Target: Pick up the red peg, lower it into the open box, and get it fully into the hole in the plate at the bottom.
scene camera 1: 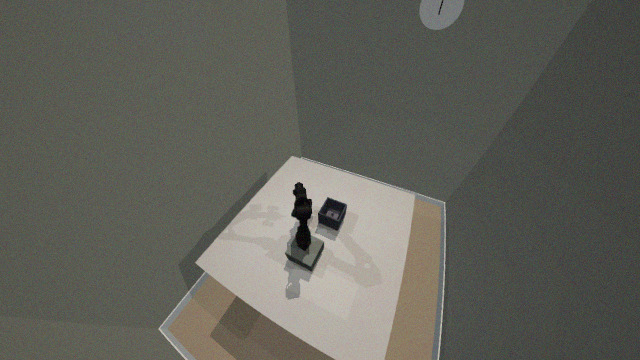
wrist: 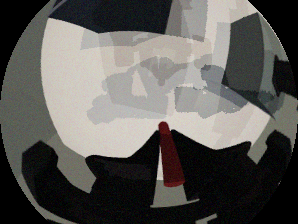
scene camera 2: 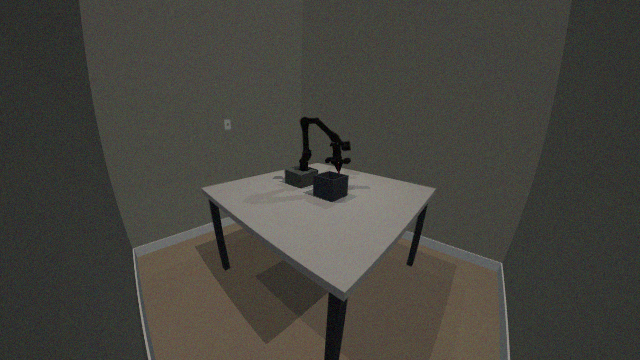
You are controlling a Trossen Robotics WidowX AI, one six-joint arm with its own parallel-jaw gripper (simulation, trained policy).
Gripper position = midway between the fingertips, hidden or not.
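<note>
There's a dark box [scene camera 2: 331, 186] that I can see, and a red peg [wrist: 173, 175] as well, plus my gripper [wrist: 164, 133].
</note>
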